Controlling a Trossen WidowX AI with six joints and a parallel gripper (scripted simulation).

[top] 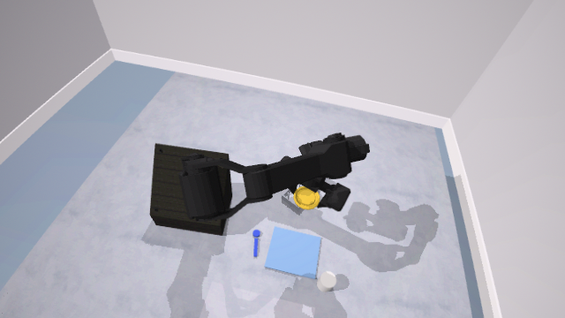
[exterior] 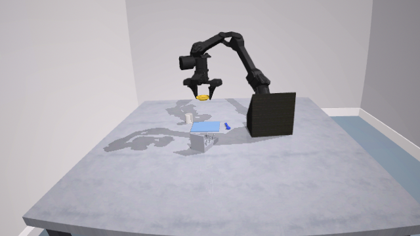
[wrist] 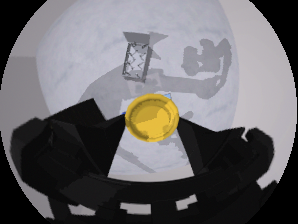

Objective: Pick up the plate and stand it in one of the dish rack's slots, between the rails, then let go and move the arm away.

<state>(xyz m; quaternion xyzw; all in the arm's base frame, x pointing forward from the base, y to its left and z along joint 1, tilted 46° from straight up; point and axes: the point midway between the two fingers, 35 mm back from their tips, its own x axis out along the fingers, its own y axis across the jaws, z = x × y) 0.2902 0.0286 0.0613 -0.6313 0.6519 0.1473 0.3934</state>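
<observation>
Now: the dish rack 10 mm behind my gripper tip, 140 mm to the left of it and 160 mm below it. Round my gripper tip: blue utensil: 110 mm behind, 70 mm to the right, 180 mm below; then white cup: 110 mm ahead, 150 mm to the right, 160 mm below; then yellow plate: 10 mm above.
</observation>
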